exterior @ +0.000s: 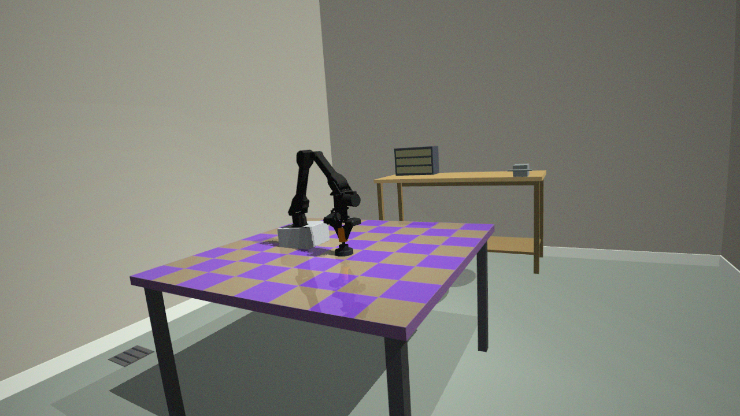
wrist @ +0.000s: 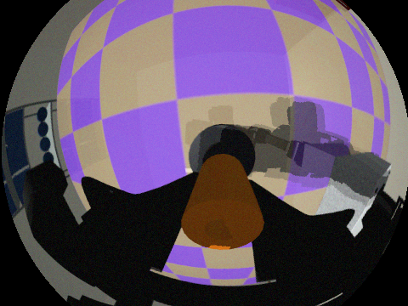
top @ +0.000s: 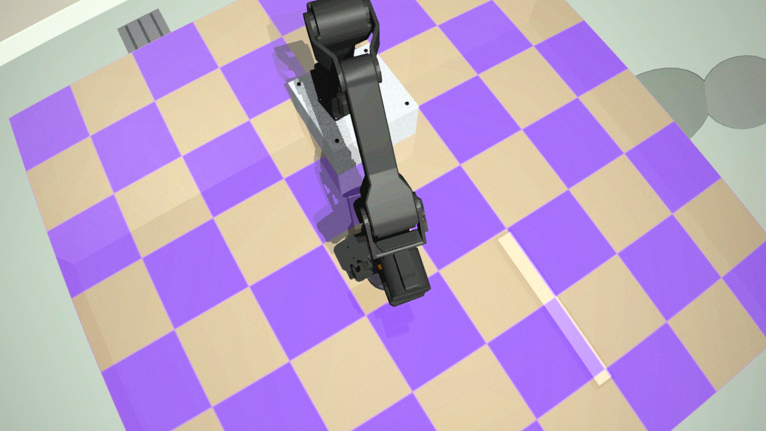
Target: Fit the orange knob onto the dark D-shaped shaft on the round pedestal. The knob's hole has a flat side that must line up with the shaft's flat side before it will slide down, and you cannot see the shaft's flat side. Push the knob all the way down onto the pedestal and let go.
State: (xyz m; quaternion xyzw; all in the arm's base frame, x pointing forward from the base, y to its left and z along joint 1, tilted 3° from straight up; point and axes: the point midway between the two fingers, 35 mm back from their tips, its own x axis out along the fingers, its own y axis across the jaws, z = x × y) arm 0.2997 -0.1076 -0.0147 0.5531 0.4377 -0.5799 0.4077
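Now: gripper tip 2 cm below the orange knob. Also, from my gripper tip: D-shaped shaft 4 cm below.
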